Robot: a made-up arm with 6 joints. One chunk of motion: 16 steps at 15 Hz.
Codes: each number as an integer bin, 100 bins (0 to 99) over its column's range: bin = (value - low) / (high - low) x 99, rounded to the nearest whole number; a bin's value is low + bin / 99 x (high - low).
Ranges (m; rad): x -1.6..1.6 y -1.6..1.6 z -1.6..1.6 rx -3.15..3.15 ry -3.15..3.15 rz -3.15..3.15
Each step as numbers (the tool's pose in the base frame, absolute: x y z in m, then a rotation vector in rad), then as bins.
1 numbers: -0.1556 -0.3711 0.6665 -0.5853 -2.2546 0.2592
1 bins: 45 38 70 40 14 54
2 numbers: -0.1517 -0.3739 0.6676 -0.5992 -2.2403 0.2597
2 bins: 45 38 70 40 14 54
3 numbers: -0.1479 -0.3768 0.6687 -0.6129 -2.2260 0.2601
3 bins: 45 38 70 40 15 54
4 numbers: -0.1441 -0.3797 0.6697 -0.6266 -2.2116 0.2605
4 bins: 45 38 70 40 15 54
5 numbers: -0.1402 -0.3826 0.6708 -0.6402 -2.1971 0.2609
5 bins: 45 38 70 39 15 54
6 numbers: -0.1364 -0.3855 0.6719 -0.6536 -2.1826 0.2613
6 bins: 45 38 70 39 15 54
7 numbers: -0.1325 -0.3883 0.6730 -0.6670 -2.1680 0.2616
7 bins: 45 37 70 39 15 54
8 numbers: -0.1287 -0.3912 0.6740 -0.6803 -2.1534 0.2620
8 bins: 46 37 70 39 16 54
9 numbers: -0.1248 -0.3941 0.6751 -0.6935 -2.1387 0.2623
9 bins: 46 37 70 39 16 54
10 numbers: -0.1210 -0.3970 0.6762 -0.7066 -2.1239 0.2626
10 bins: 46 37 70 38 16 54
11 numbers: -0.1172 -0.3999 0.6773 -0.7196 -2.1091 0.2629
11 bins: 46 37 70 38 16 54
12 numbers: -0.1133 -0.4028 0.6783 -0.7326 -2.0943 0.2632
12 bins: 46 37 70 38 17 54
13 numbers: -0.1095 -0.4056 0.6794 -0.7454 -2.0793 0.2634
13 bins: 46 37 71 38 17 54
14 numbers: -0.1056 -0.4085 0.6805 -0.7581 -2.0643 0.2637
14 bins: 46 37 71 38 17 54
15 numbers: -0.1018 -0.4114 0.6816 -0.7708 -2.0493 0.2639
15 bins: 46 37 71 37 17 54
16 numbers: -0.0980 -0.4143 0.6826 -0.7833 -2.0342 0.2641
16 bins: 46 37 71 37 18 54
